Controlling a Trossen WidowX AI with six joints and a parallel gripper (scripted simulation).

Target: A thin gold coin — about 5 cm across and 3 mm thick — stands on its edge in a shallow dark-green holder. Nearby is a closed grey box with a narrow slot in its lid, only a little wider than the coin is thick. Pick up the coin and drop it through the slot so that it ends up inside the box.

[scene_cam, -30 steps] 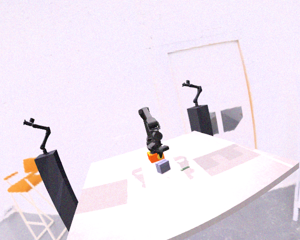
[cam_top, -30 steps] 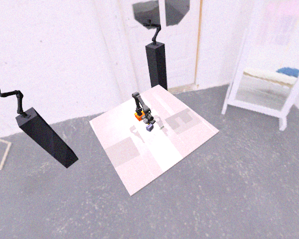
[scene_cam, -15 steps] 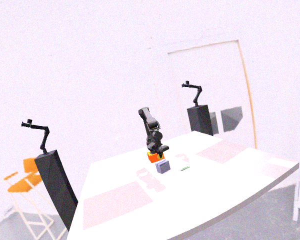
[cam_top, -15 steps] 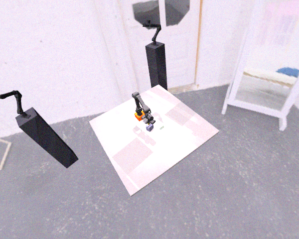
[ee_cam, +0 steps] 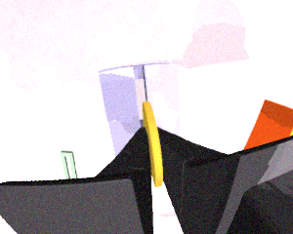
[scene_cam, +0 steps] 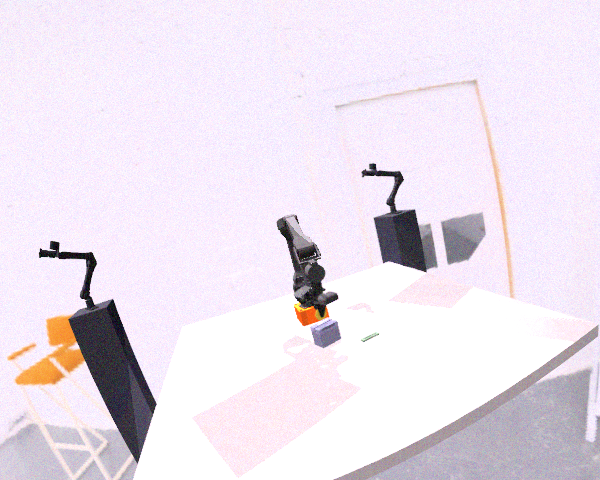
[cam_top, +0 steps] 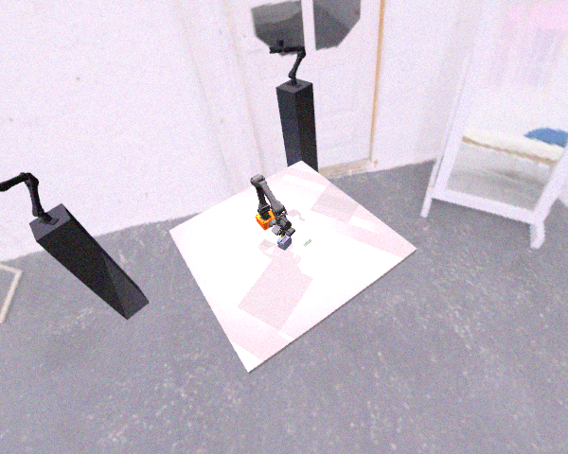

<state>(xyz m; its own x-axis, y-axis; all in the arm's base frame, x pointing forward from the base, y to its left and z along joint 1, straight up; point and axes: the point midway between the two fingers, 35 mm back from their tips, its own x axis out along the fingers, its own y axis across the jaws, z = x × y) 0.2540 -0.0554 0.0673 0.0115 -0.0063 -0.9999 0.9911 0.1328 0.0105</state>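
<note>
My gripper tip is now 1 cm below the gold coin.
</note>
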